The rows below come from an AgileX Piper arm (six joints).
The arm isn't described. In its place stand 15 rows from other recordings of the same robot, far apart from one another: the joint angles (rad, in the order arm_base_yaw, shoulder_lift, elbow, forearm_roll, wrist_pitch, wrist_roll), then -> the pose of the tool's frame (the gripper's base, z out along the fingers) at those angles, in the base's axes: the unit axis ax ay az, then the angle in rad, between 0 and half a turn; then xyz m.
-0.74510, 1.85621, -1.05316, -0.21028, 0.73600, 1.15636 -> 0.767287, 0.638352, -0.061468, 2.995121, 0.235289, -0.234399, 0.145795
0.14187, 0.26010, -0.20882, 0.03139, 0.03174, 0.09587 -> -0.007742, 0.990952, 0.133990, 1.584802, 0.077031, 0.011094, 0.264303
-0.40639, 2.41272, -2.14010, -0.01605, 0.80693, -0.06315 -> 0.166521, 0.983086, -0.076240, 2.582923, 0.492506, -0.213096, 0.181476
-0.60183, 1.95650, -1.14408, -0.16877, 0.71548, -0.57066 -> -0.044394, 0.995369, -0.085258, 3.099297, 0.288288, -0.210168, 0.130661
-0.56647, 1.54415, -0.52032, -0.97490, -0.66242, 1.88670 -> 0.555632, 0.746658, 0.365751, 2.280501, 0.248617, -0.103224, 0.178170
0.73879, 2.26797, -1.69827, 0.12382, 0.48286, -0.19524 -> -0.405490, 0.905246, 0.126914, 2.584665, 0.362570, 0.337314, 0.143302
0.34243, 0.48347, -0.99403, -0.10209, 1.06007, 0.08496 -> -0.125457, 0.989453, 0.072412, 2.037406, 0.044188, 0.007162, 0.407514
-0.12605, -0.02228, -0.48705, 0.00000, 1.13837, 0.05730 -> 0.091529, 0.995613, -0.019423, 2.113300, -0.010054, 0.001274, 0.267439
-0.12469, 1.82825, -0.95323, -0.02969, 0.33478, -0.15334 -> -0.027210, 0.998847, -0.039545, 2.700075, 0.338394, -0.043309, 0.142032
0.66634, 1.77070, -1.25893, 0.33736, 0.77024, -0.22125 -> -0.332372, 0.926464, 0.176614, 2.841716, 0.275024, 0.242936, 0.227463
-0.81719, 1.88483, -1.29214, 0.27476, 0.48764, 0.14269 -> 0.550084, 0.835104, -0.002932, 2.536371, 0.285200, -0.287030, 0.202641
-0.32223, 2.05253, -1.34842, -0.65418, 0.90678, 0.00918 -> 0.033208, -0.965578, 0.257986, 3.105336, 0.361008, -0.166503, 0.149409
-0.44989, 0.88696, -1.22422, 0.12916, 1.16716, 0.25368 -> 0.343756, 0.938664, 0.027242, 2.305727, 0.128697, -0.050180, 0.428696
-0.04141, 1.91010, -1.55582, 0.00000, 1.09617, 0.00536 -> 0.023383, 0.999725, -0.001877, 2.934076, 0.396480, -0.016428, 0.242430
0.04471, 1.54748, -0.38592, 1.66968, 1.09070, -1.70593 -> -0.165318, 0.838656, 0.518966, 2.620594, 0.194021, 0.089079, 0.163055
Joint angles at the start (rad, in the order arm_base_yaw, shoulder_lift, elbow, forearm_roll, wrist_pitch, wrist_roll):
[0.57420 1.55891 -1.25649 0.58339 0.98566 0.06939]
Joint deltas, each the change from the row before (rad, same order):
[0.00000 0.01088 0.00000 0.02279 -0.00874 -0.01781]
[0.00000 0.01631 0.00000 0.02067 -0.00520 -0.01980]
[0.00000 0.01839 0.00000 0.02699 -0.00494 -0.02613]
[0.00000 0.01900 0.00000 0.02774 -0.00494 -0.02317]
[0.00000 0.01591 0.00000 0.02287 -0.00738 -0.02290]
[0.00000 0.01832 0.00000 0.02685 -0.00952 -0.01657]
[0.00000 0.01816 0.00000 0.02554 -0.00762 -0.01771]
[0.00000 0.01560 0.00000 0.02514 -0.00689 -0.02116]
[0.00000 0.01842 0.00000 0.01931 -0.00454 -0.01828]
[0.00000 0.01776 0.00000 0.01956 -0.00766 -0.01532]
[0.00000 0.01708 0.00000 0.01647 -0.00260 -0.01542]
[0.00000 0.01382 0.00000 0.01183 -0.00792 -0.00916]
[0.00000 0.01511 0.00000 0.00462 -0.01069 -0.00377]
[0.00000 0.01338 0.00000 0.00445 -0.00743 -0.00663]
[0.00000 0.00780 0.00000 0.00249 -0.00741 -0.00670]
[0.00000 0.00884 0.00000 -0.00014 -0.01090 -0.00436]
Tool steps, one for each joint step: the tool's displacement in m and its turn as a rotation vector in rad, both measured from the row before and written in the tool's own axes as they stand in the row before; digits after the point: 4 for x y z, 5 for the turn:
[-0.0016 0.0002 0.0035 -0.01551 0.00121 -0.00007]
[-0.0017 -0.0009 0.0053 -0.01145 0.00859 -0.00039]
[-0.0019 -0.0009 0.0059 -0.01585 0.01011 -0.00180]
[-0.0019 -0.0011 0.0061 -0.01614 0.00988 0.00231]
[-0.0019 -0.0011 0.0051 -0.01300 0.00449 -0.00143]
[-0.0023 -0.0014 0.0058 -0.01501 0.00355 0.00885]
[-0.0021 -0.0017 0.0057 -0.01375 0.00485 0.00727]
[-0.0018 -0.0013 0.0049 -0.01407 0.00313 0.00252]
[-0.0017 -0.0024 0.0057 -0.00844 0.00756 0.00378]
[-0.0020 -0.0024 0.0055 -0.00830 0.00359 0.00676]
[-0.0014 -0.0025 0.0053 -0.00658 0.00811 0.00459]
[-0.0016 -0.0023 0.0042 -0.00319 0.00081 0.00624]
[-0.0018 -0.0032 0.0046 0.00349 -0.00019 0.00801]
[-0.0014 -0.0028 0.0041 0.00261 0.00178 0.00403]
[-0.0011 -0.0017 0.0024 0.00217 -0.00198 -0.00055]
[-0.0014 -0.0022 0.0027 0.00522 -0.00430 0.00070]

